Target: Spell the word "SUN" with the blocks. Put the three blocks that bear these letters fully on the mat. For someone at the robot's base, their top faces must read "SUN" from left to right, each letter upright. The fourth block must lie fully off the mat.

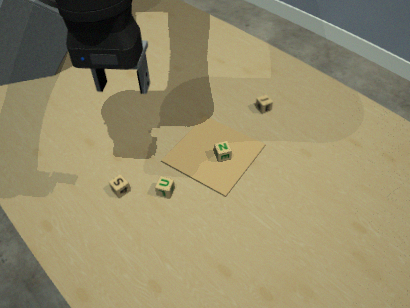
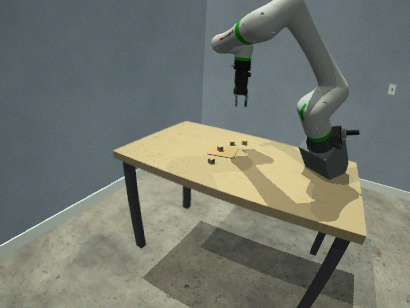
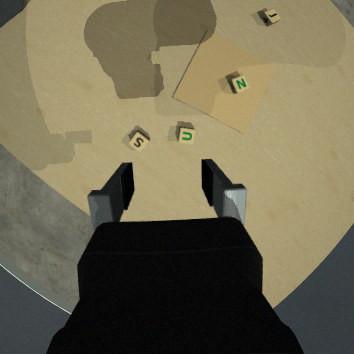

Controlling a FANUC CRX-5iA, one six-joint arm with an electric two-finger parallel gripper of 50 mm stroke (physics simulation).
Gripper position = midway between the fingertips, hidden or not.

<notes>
In view: my gripper (image 1: 123, 87) and a thin wooden mat (image 1: 194, 156).
The thin wooden mat is seen too in image 3 (image 3: 204, 85). My gripper is seen too in image 3 (image 3: 166, 174).
</notes>
